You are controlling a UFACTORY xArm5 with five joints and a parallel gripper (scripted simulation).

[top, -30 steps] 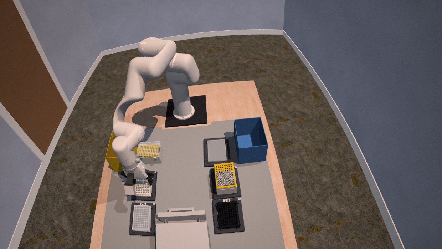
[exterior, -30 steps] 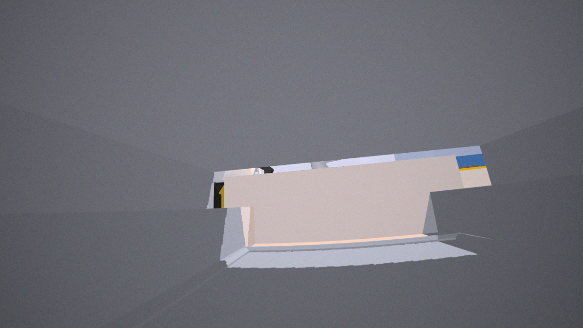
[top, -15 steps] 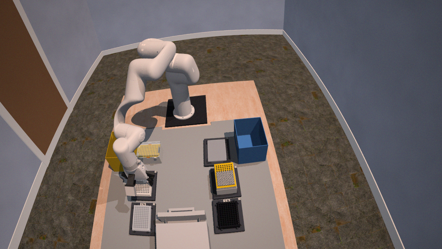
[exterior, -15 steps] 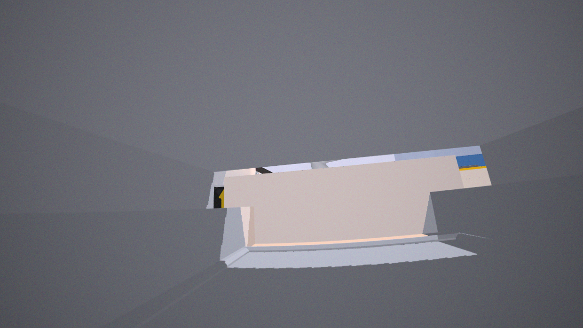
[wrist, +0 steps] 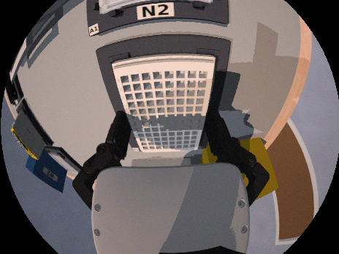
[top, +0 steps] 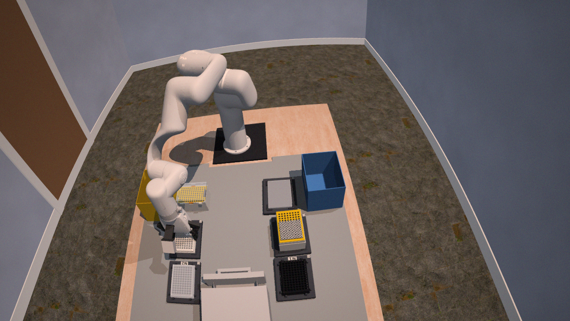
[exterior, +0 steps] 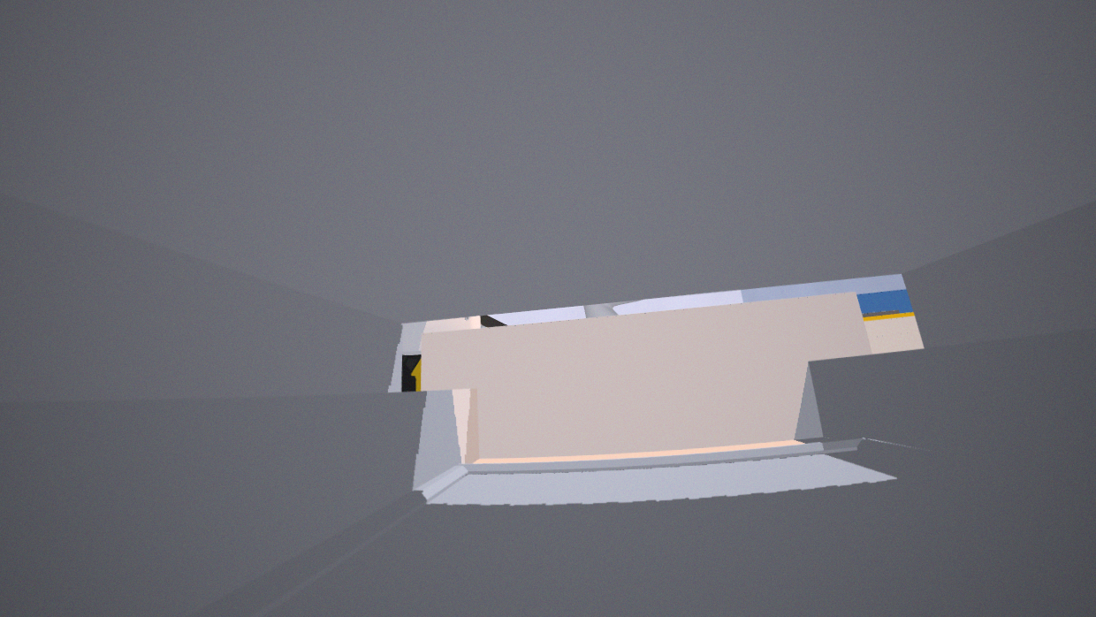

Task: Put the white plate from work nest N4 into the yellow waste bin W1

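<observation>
My gripper is now 1 cm above the white plate. Round my hand: cooler drawer: 28 cm ahead, 21 cm to the left, 1 cm below; work nest N4: 3 cm below; yellow waste bin W1: 17 cm behind, 14 cm to the right, 1 cm above.
</observation>
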